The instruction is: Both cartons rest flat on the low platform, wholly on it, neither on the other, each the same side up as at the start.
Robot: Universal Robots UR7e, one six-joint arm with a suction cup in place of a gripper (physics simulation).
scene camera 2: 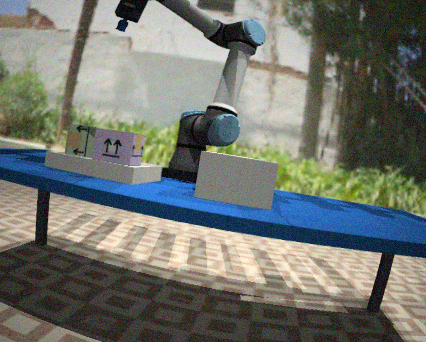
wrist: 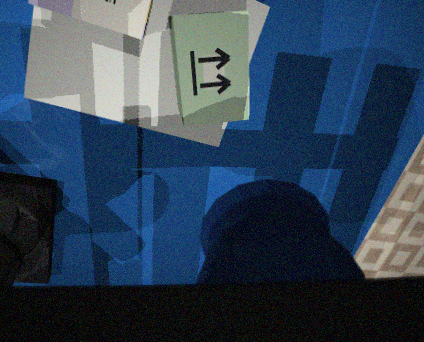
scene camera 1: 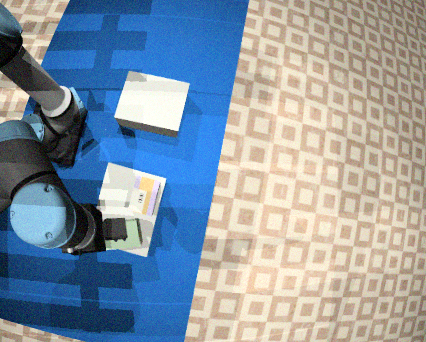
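Seen in the pictures: hand, tool point: (scene camera 2: 120,29) (wrist: 264,238); arm's base, link origin: (scene camera 2: 187,170) (wrist: 3,224) (scene camera 1: 55,142).
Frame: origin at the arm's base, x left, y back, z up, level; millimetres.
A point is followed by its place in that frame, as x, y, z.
The lavender carton (scene camera 1: 155,199) @(-156, -467, 108) (scene camera 2: 117,148) @(-137, -468, 58) (wrist: 54,7) @(-110, -389, 108) sits upright on the low pale platform (scene camera 1: 117,181) @(-114, -303, 15) (scene camera 2: 146,175) @(-60, -388, -10) (wrist: 60,67) @(-97, -307, 15); its side arrows point up. The green carton (scene camera 1: 132,241) @(-318, -406, 110) (scene camera 2: 79,142) @(-286, -424, 56) (wrist: 215,35) @(-296, -400, 110) looks level on the same platform, beside the lavender one and not on it; its arrows point sideways. It is near the platform's end, and the wrist view hides whether its base reaches past the edge. My suction gripper (scene camera 2: 121,25) (wrist: 265,232) is open, with no carton on its blue cup, high above the cartons. In scene camera 1 the arm hides part of the green carton.
A taller white box (scene camera 1: 153,106) @(183, -397, 88) (scene camera 2: 236,181) @(206, -511, 25) stands on the blue table (scene camera 1: 210,45) @(583, -577, -32) (scene camera 2: 330,227) @(438, -659, -32), apart from the platform. The robot's base (scene camera 1: 65,142) @(-1, -66, 48) (scene camera 2: 182,165) @(-11, -74, 20) stands behind the gap between them. The patterned floor (scene camera 1: 320,175) lies past the table edge.
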